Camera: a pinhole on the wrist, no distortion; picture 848 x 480 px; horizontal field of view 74.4 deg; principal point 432.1 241.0 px. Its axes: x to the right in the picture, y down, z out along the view. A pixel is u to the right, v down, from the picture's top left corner.
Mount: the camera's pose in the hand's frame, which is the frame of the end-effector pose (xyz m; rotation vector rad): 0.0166 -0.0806 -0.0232 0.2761 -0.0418 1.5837
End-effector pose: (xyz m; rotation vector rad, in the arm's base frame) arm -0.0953 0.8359 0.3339 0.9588 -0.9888 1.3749
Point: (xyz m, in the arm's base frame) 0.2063 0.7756 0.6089
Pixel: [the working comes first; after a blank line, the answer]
In the camera's frame: -0.1917 -0.1795 0.2402

outside the picture
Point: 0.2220 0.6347 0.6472
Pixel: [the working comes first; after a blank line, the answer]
In the camera's frame: -0.1770 -0.1493 0.3832

174.1 23.4
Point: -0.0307 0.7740 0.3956
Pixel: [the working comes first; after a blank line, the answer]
In the camera's frame: 0.0349 -0.0057 0.0985

630.2 208.5
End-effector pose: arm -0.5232 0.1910 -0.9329 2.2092 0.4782 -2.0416
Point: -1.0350 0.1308 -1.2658
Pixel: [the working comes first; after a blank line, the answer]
In the camera's frame: 0.1459 -0.1905 0.5781

573.0 57.0
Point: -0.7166 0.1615 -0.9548
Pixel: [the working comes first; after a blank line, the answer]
In the camera's frame: 0.0982 0.0399 0.1990

707.6 352.9
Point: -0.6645 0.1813 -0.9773
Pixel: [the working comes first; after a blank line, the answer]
In the camera's frame: 0.0869 0.0043 0.1519

751.7 256.7
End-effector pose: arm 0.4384 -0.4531 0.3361 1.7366 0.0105 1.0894
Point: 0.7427 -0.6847 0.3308
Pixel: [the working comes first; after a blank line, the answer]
In the camera's frame: 0.1208 0.0088 0.3846

607.6 253.7
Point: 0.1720 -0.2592 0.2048
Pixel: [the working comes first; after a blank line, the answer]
In the camera's frame: -0.0421 0.1214 -0.3107

behind the camera
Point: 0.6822 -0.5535 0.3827
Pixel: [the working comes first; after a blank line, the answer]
In the camera's frame: 0.0988 -0.0723 0.2561

647.6 83.3
